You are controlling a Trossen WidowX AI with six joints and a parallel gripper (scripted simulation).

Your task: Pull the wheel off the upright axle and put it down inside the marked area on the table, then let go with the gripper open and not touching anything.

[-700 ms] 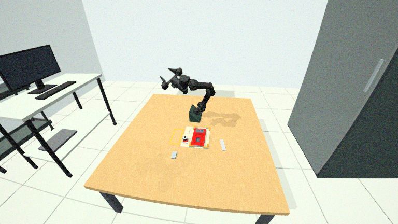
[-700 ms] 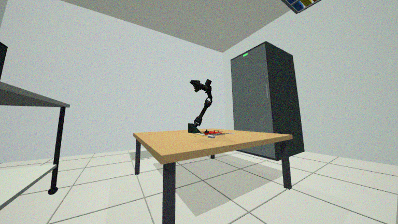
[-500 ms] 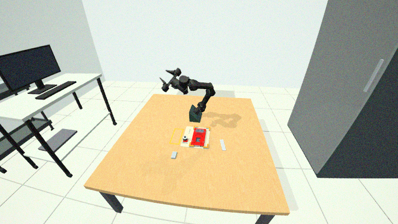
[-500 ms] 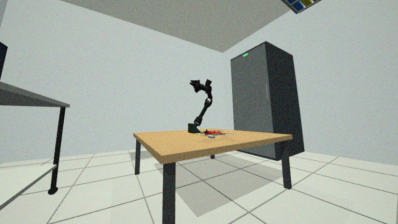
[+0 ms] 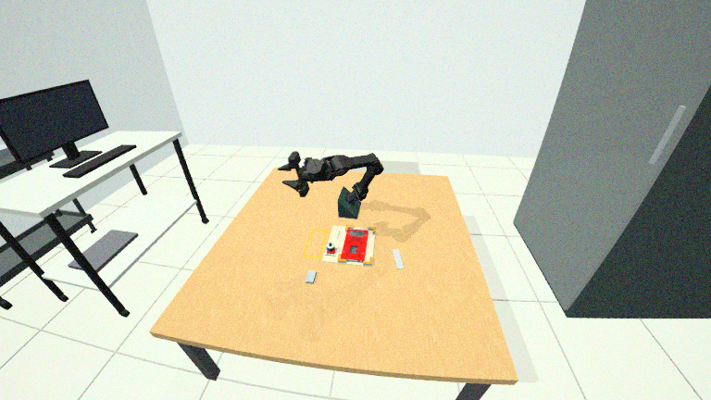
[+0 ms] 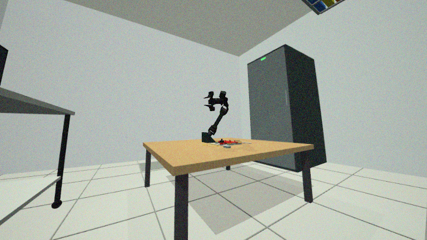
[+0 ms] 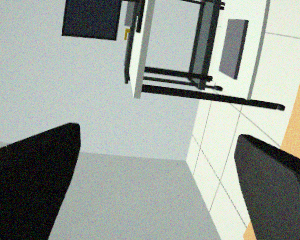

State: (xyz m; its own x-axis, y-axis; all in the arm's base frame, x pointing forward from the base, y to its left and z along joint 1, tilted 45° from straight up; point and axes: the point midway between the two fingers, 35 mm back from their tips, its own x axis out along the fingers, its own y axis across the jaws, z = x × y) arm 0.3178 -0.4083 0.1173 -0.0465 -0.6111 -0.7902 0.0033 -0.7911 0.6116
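Right now the wheel is 1 cm ahead of my gripper tip, 19 cm to the left of it and 37 cm below it. Also, from my gripper tip: cream base plate (4 cm behind, 29 cm to the left, 40 cm below).
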